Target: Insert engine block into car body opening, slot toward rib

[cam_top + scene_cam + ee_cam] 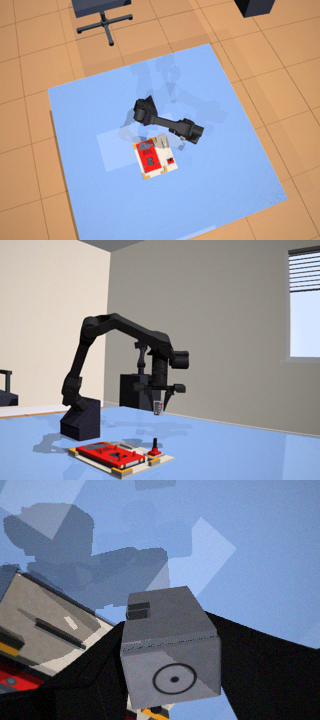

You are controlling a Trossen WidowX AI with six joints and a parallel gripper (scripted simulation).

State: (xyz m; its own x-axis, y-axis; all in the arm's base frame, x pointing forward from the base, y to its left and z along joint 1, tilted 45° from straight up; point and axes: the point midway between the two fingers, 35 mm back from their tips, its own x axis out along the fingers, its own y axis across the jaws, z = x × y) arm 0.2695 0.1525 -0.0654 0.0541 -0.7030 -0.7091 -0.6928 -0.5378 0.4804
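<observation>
The dark peg lies 90 mm ahead of my gripper tip, 100 mm to the right of it and 90 mm below it. The rest, counted from my gripper tip: grey engine block (10 mm behind, 10 mm above).
</observation>
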